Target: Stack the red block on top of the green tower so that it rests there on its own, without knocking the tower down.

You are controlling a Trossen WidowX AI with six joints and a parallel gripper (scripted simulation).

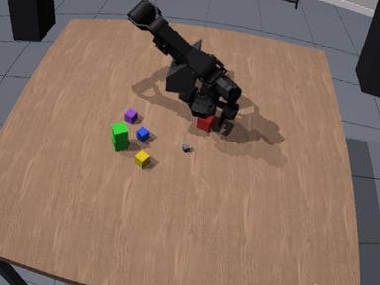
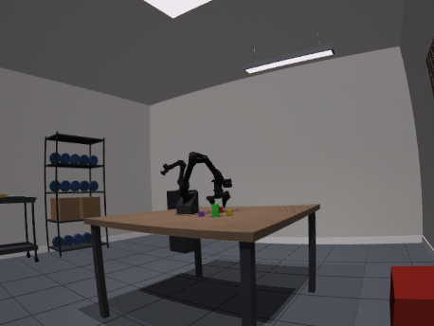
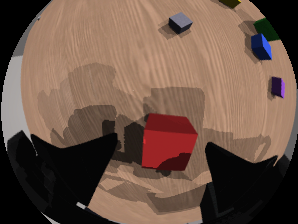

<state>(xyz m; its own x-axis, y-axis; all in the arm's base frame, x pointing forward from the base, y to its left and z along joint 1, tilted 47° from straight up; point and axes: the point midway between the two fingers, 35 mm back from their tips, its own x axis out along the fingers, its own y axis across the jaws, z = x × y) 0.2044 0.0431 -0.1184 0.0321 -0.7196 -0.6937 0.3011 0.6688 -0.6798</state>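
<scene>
My gripper tip is now 10 mm above the red block. Round my gripper tip: blue block 100 mm ahead, 190 mm to the right, 10 mm below; then small grey piece 120 mm ahead, 40 mm to the right, 20 mm below; then purple block 30 mm ahead, 250 mm to the right, 10 mm below.
</scene>
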